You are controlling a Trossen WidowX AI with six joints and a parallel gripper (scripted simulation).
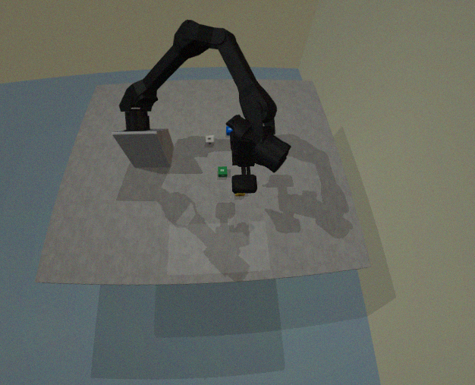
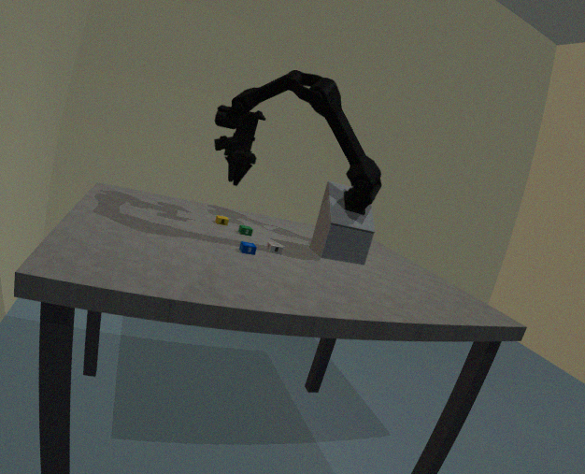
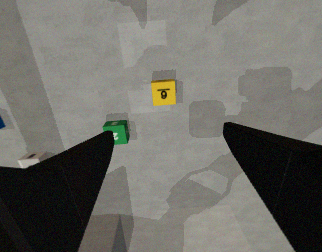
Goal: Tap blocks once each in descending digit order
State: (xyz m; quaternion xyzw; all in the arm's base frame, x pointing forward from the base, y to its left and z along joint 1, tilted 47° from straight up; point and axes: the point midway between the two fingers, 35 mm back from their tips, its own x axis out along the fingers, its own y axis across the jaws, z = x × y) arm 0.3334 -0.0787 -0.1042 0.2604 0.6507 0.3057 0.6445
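Right now my gripper tip is 11 cm past the white block, 21 cm to the right of it and 11 cm above it. Also, from my gripper tip: blue block (3 cm behind, 26 cm to the left, 11 cm below); then yellow block (11 cm below); then green block (6 cm behind, 7 cm to the left, 11 cm below).
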